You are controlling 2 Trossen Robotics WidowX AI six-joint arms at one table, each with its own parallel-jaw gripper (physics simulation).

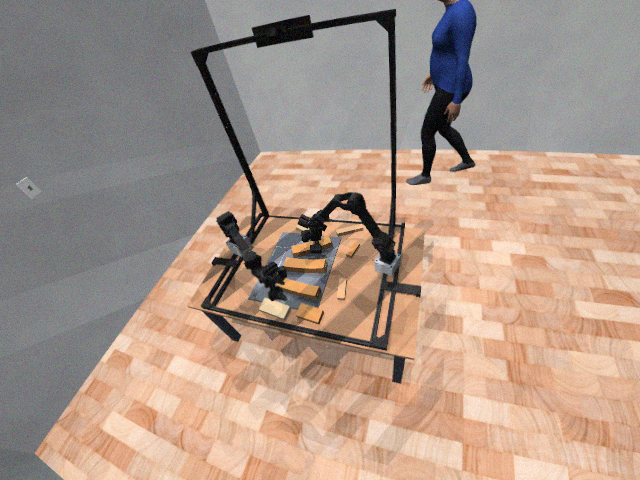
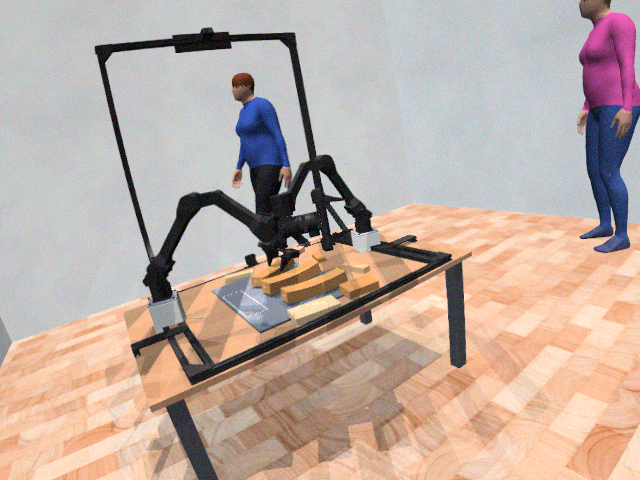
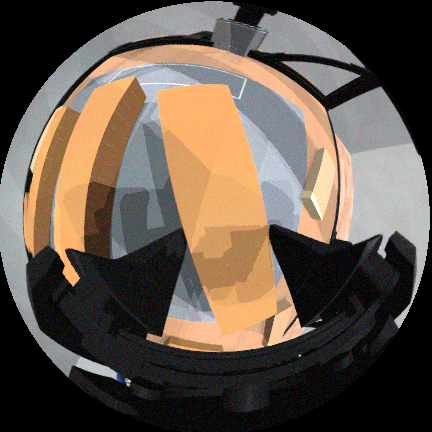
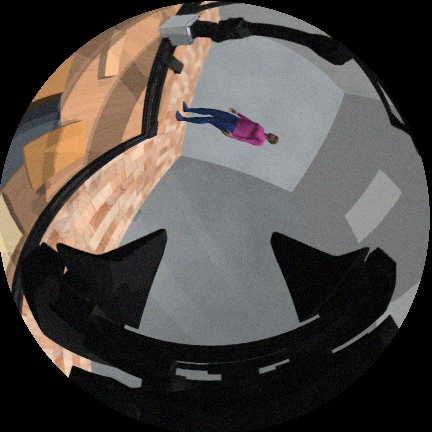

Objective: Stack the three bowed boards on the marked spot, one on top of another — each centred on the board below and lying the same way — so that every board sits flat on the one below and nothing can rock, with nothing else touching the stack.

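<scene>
Three orange bowed boards lie apart on the grey mat. My left gripper is shut on the far board, with a fingertip against each long side; the board rests at mat level. The middle board and the near board lie beside it. The white-outlined spot is on the mat, with no board on it. My right gripper is open and empty, pointing sideways above the near side.
A pale block and an orange block lie by the near edge. Another pale block lies beyond the far board. Smaller pieces lie towards the left arm's base. A black frame rises from the table.
</scene>
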